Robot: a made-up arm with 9 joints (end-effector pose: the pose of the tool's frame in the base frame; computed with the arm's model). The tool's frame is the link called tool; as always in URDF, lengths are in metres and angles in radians.
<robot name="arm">
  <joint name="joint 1" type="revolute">
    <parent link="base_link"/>
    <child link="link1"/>
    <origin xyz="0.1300 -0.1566 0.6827" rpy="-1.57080 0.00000 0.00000"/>
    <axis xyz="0 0 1"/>
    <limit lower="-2.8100" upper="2.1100" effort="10" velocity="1"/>
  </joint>
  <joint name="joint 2" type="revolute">
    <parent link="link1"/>
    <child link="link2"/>
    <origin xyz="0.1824 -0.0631 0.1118" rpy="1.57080 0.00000 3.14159"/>
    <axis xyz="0 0 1"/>
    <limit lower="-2.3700" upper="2.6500" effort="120" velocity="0.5"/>
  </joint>
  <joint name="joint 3" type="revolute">
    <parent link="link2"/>
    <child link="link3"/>
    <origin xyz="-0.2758 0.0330 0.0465" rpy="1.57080 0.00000 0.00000"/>
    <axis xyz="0 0 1"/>
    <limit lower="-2.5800" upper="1.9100" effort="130" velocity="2.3"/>
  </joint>
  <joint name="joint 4" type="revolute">
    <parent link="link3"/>
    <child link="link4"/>
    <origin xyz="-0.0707 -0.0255 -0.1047" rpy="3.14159 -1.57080 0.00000"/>
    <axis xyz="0 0 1"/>
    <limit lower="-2.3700" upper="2.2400" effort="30" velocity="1.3"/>
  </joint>
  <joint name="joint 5" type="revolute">
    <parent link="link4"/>
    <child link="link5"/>
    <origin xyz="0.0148 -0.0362 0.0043" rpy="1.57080 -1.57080 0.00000"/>
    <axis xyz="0 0 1"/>
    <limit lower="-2.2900" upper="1.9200" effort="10" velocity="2.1"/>
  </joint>
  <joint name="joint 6" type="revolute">
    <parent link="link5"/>
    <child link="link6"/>
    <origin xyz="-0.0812 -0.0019 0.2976" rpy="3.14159 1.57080 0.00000"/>
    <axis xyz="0 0 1"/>
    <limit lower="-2.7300" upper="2.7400" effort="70" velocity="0.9"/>
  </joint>
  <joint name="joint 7" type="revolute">
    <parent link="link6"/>
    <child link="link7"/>
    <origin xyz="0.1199 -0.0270 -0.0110" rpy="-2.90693 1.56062 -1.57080"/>
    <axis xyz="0 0 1"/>
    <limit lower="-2.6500" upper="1.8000" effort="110" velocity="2"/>
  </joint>
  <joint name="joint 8" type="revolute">
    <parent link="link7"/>
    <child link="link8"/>
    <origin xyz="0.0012 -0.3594 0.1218" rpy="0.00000 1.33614 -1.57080"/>
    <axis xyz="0 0 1"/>
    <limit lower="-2.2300" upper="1.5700" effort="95" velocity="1.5"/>
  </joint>
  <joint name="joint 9" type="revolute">
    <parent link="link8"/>
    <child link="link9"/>
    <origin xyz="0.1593 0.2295 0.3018" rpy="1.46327 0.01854 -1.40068"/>
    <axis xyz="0 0 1"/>
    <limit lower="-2.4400" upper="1.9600" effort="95" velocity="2.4"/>
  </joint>
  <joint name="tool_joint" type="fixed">
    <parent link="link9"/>
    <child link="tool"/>
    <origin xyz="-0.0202 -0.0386 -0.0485" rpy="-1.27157 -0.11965 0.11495"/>
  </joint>
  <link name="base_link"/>
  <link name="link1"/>
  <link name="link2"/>
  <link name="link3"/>
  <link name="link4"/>
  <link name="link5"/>
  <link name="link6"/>
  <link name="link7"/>
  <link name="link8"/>
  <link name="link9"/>
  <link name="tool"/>
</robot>
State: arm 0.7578 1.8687 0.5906 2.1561 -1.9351 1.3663 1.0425 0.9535 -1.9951
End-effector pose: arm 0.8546 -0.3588 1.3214 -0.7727 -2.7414 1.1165
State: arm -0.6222 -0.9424 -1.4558 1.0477 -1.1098 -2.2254 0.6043 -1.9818 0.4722
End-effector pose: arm 0.2602 -0.6783 1.2600 0.7185 -0.6687 2.4073
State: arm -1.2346 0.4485 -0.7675 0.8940 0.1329 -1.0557 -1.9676 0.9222 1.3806
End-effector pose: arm 0.9728 -0.3655 1.4370 -0.3409 -0.5342 -0.9866
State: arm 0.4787 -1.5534 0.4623 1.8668 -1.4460 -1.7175 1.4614 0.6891 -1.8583
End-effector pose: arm 0.3745 -0.0321 1.2811 1.0654 1.8628 -0.2404
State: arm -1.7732 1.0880 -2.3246 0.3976 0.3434 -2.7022 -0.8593 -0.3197 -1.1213
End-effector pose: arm -0.0171 0.4660 0.1338 -1.5846 0.1073 -1.6191
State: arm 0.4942 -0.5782 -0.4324 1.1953 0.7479 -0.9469 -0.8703 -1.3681 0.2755
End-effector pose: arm 1.0375 0.4304 -0.1175 -2.0188 -1.4265 -0.8298
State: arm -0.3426 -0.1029 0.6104 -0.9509 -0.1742 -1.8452 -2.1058 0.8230 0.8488
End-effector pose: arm 0.8351 0.4865 1.5443 0.4694 -0.4552 -0.3404
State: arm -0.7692 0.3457 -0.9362 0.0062 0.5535 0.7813 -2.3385 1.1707 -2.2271
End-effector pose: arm 0.7836 -0.5390 0.2163 -0.5877 -1.3690 -2.4858
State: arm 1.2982 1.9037 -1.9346 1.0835 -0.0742 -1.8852 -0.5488 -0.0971 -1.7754
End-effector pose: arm 0.3202 0.7398 0.5222 1.4120 -1.5247 -0.5356
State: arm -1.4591 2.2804 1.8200 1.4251 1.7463 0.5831 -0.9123 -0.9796 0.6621
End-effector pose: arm 0.4528 0.0711 1.2255 0.5127 0.2883 0.4555
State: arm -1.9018 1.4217 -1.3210 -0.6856 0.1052 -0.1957 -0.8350 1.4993 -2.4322
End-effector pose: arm 0.4445 -0.7721 0.7860 -0.5549 0.1615 1.7668
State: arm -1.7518 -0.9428 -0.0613 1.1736 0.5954 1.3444 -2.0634 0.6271 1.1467
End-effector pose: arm -0.4161 0.4138 1.7021 0.2603 -1.0128 1.0662
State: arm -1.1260 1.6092 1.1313 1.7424 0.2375 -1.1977 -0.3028 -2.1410 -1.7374
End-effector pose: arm -0.3402 -1.0572 0.9585 0.6380 1.1167 1.0361
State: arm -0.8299 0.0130 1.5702 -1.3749 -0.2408 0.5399 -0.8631 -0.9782 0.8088
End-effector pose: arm -0.1653 -0.0930 1.3902 0.9269 -1.5777 1.2955
